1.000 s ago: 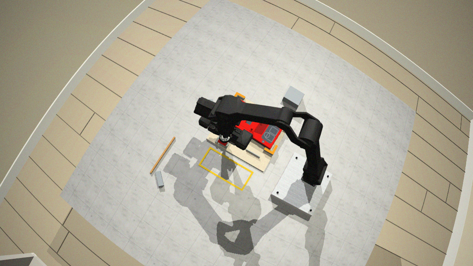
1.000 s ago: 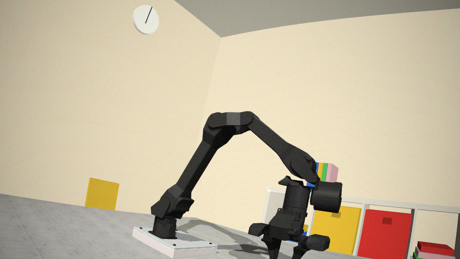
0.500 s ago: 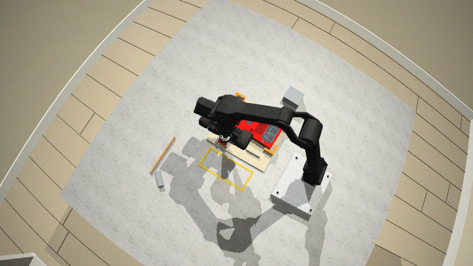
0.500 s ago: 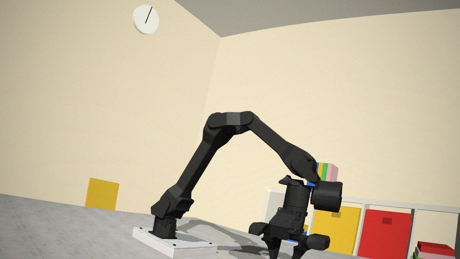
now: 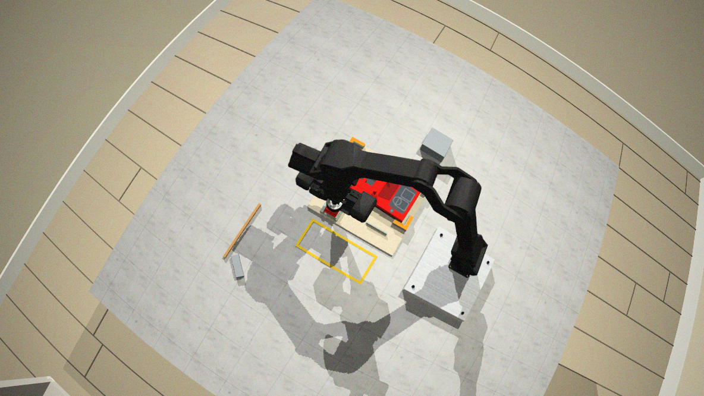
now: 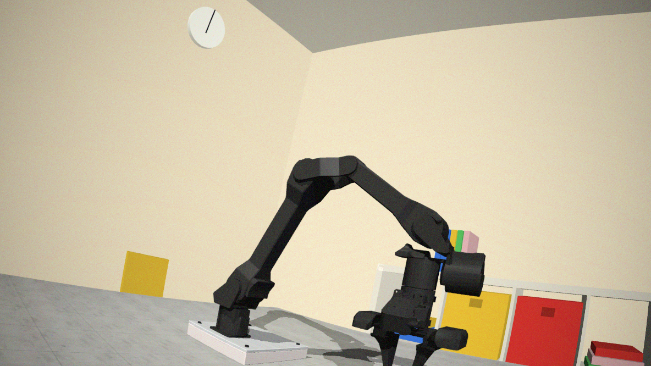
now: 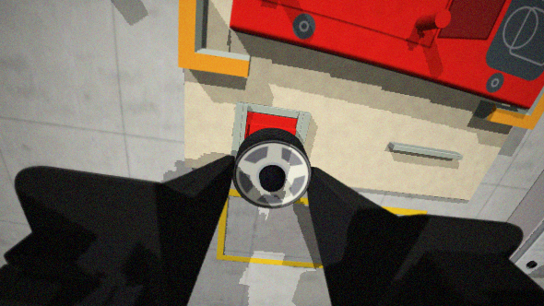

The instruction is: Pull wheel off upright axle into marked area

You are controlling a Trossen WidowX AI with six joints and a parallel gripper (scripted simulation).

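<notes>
The dark upright axle lies 1 cm below my gripper tip. Also, from my gripper tip: wooden stick 17 cm ahead, 18 cm to the left, 4 cm below; then grey bar 6 cm behind, 10 cm to the right, 4 cm below; then wheel right at my gripper tip.
</notes>
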